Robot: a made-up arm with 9 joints. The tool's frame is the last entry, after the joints. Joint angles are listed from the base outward. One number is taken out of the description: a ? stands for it. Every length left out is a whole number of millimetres.
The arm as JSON. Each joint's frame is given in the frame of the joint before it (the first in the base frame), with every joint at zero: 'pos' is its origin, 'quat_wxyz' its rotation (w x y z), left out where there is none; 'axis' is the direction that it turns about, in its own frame. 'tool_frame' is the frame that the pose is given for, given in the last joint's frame.
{
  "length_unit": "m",
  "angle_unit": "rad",
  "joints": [
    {
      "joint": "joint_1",
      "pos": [
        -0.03,
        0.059,
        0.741
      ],
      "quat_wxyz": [
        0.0,
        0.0,
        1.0,
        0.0
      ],
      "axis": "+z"
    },
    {
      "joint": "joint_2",
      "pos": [
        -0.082,
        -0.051,
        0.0
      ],
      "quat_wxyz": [
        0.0,
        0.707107,
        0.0,
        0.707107
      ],
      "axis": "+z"
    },
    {
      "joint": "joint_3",
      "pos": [
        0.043,
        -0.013,
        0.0
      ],
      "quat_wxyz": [
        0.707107,
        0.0,
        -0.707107,
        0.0
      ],
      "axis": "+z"
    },
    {
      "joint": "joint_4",
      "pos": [
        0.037,
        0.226,
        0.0
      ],
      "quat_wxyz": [
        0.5,
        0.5,
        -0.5,
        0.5
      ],
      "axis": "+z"
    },
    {
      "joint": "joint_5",
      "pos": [
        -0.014,
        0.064,
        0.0
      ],
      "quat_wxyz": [
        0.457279,
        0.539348,
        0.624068,
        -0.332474
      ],
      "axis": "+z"
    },
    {
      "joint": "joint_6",
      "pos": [
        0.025,
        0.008,
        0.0
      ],
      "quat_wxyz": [
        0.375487,
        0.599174,
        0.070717,
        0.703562
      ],
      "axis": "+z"
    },
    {
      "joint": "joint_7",
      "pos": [
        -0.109,
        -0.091,
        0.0
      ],
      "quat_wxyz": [
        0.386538,
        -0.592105,
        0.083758,
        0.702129
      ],
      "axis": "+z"
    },
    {
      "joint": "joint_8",
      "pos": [
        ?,
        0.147,
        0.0
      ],
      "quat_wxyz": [
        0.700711,
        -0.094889,
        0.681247,
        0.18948
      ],
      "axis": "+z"
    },
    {
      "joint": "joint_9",
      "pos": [
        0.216,
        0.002,
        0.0
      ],
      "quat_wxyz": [
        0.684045,
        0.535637,
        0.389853,
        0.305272
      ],
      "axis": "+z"
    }
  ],
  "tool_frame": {
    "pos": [
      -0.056,
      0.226,
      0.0
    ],
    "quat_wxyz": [
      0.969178,
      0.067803,
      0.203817,
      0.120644
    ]
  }
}
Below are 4 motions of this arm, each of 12 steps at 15 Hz.
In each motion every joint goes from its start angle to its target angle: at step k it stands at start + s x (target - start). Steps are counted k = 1, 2, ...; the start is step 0. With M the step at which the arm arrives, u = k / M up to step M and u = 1 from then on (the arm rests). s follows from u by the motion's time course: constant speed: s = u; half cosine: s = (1 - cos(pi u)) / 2; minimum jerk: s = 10 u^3 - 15 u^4 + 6 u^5.
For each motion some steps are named. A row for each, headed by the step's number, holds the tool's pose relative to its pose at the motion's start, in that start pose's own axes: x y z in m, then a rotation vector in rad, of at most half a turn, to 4 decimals.
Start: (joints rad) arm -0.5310 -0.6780 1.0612 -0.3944 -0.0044 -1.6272 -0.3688 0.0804 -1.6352
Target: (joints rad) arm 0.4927 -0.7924 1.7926 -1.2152 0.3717 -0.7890 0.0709 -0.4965 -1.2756
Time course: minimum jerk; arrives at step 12
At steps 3, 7, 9, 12:
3: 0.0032 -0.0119 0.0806 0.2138 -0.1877 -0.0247
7: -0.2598 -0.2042 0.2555 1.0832 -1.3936 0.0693
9: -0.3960 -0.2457 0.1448 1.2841 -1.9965 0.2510
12: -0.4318 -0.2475 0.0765 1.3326 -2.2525 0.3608

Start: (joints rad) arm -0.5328 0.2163 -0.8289 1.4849 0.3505 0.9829 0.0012 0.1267 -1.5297
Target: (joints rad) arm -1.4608 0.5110 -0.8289 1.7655 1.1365 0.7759 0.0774 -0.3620 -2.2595
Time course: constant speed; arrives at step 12
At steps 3, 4, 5, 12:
3: -0.1798 -0.0789 0.0745 0.2145 0.0132 0.2608
4: -0.2266 -0.1204 0.0982 0.2856 0.0372 0.3454
5: -0.2652 -0.1674 0.1208 0.3545 0.0707 0.4287
12: -0.2876 -0.5199 0.2280 0.6894 0.5375 0.9723

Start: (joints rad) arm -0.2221 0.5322 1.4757 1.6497 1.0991 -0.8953 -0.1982 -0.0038 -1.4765
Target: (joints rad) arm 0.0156 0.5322 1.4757 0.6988 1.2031 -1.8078 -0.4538 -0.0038 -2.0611
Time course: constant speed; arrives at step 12
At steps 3, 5, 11, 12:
3: 0.0873 0.0125 0.0196 0.0360 0.0289 -0.2271
5: 0.1452 0.0102 0.0351 0.0615 0.0694 -0.3838
11: 0.2953 -0.0458 0.0728 0.1306 0.3001 -0.8519
12: 0.3146 -0.0607 0.0758 0.1390 0.3549 -0.9259

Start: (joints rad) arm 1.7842 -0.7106 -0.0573 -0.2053 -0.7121 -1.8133 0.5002 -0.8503 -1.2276
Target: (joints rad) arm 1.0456 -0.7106 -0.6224 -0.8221 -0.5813 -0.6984 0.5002 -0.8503 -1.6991
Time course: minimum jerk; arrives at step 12
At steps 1, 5, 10, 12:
1: 0.0017 0.0011 0.0015 0.0056 -0.0045 -0.0037
5: 0.0876 0.0398 0.1267 0.3965 -0.2973 -0.2364
10: 0.0409 -0.0453 0.3575 1.2044 -0.7458 -0.4665
12: 0.0298 -0.0545 0.3662 1.2554 -0.7647 -0.4679

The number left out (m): 0.175
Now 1 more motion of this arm.
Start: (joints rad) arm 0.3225 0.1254 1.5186 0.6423 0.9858 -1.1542 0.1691 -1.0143 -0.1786
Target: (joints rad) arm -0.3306 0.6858 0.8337 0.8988 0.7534 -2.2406 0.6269 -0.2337 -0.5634
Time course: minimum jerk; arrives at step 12
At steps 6, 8, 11, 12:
6: -0.2095 0.0087 -0.1340 -0.2671 1.1509 0.0891
8: -0.4520 -0.0840 -0.1301 -0.6777 1.7252 0.1840
11: -0.6112 -0.1916 -0.0316 -1.0360 2.0589 0.2869
12: -0.6146 -0.1944 -0.0281 -1.0453 2.0663 0.2901

